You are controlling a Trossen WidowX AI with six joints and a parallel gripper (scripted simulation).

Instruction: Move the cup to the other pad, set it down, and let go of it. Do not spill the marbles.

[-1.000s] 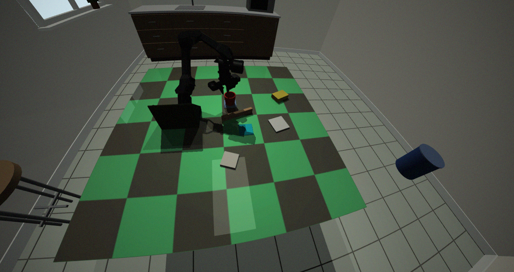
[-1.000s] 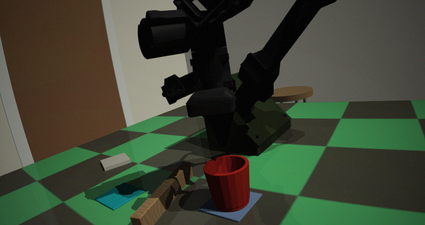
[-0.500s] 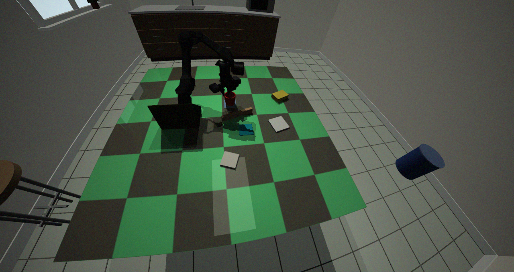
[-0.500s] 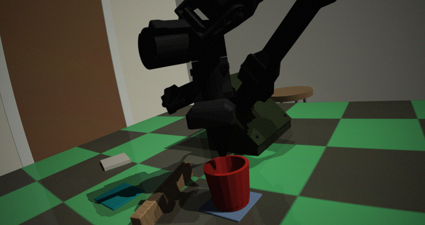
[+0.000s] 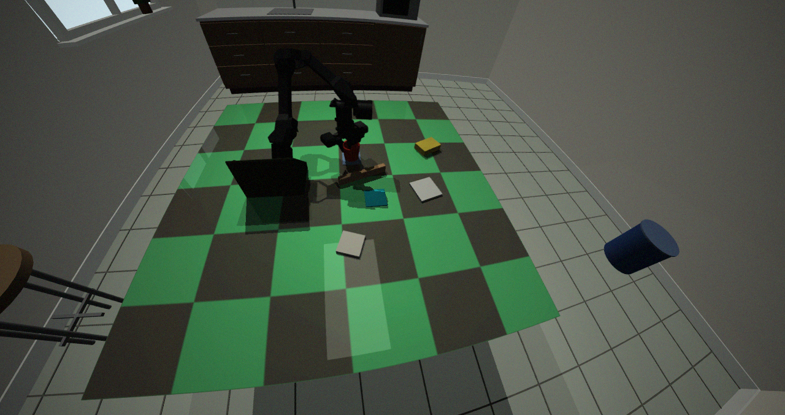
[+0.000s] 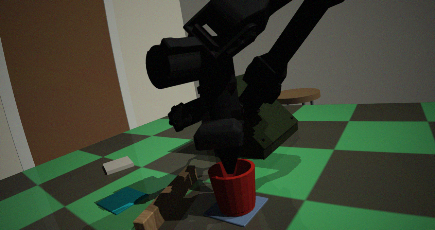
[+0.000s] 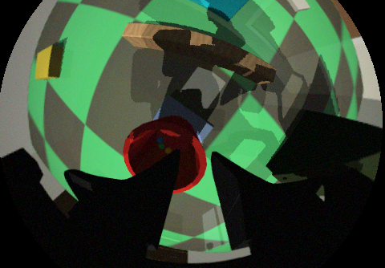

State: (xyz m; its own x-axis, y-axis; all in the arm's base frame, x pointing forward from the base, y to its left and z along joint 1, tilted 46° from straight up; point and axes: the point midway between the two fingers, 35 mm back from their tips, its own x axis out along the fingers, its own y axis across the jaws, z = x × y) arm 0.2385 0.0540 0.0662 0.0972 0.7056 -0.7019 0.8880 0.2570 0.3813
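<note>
Right now my gripper tip is 2 cm short of the red cup, 2 cm above it and 1 cm to the right of it. From my gripper tip the other things lie so: yellow block: 39 cm ahead, 4 cm to the left, 4 cm below; then teal pad: 22 cm to the right, 8 cm ahead, 7 cm below; then wooden block: 10 cm to the right, 5 cm below, 5 cm ahead.
</note>
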